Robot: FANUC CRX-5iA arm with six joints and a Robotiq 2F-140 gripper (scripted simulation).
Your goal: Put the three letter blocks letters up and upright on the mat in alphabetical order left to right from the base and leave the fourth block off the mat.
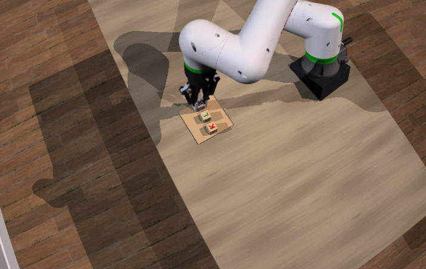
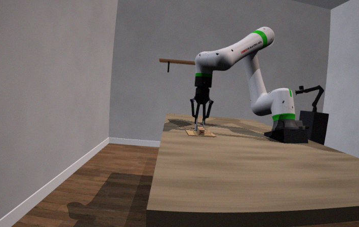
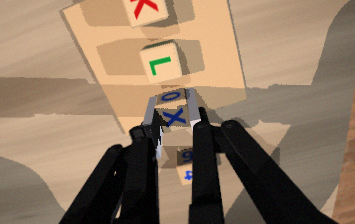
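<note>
Now: the X block 20 mm below my hand. Also, from my hand: 4 block 80 mm to the right, 30 mm below, 10 mm behind; L block 50 mm to the left, 20 mm below, 10 mm ahead; tan mat 50 mm to the left, 40 mm below, 10 mm ahead.
</note>
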